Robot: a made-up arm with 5 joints.
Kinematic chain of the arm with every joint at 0, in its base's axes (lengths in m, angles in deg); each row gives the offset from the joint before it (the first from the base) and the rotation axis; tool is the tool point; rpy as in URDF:
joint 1: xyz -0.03 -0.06 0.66 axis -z
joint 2: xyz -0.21 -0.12 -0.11 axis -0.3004 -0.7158 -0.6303
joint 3: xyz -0.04 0 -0.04 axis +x
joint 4: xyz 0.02 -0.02 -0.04 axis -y
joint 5: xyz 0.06 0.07 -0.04 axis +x
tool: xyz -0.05 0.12 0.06 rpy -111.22 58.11 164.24
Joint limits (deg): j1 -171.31..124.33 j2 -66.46..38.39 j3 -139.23..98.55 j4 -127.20..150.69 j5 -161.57..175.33
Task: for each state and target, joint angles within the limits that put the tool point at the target. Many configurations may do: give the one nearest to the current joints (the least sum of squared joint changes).
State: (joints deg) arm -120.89 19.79 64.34 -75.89 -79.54
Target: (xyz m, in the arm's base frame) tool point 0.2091 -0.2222 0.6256
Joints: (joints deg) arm -152.39 17.89 71.54 -69.24 -40.64
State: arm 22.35 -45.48 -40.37 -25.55 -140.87
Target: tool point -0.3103 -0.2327 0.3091
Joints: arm 1.03 -23.00 -32.03 -1.23 -119.49
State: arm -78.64 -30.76 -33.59 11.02 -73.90
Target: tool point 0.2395 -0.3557 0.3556
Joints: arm -119.57 -50.53 -34.11 0.58 -71.35
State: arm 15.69 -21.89 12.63 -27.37 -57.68
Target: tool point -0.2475 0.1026 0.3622
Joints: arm 27.41 -2.24 2.16 -18.47 -63.31
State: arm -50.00 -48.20 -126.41 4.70 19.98
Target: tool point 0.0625 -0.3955 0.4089
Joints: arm -71.88 -54.06 -134.24 12.16 20.68
